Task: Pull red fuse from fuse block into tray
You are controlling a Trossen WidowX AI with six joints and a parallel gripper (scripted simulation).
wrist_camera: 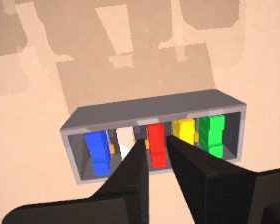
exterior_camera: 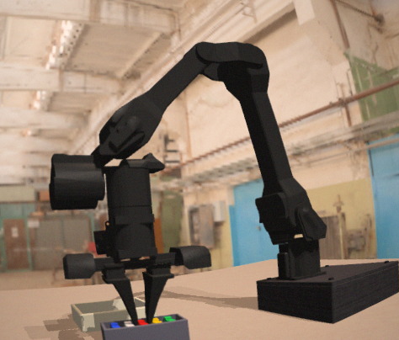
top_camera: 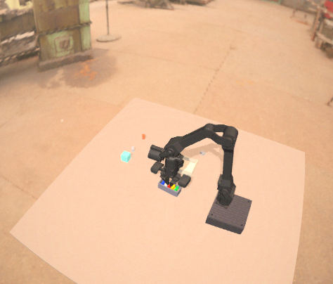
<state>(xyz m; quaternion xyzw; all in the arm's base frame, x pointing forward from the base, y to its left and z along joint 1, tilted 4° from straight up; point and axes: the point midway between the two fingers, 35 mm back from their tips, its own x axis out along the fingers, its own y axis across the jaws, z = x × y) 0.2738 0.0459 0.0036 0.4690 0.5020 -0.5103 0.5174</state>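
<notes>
Right now my gripper tip is 1 cm above the red fuse. Round my gripper tip: cyan cube 31 cm ahead, 4 cm to the right, 2 cm below; then cream tray 18 cm to the right, 3 cm below, 3 cm ahead; then orange block 33 cm ahead, 23 cm to the right, 2 cm below.
</notes>
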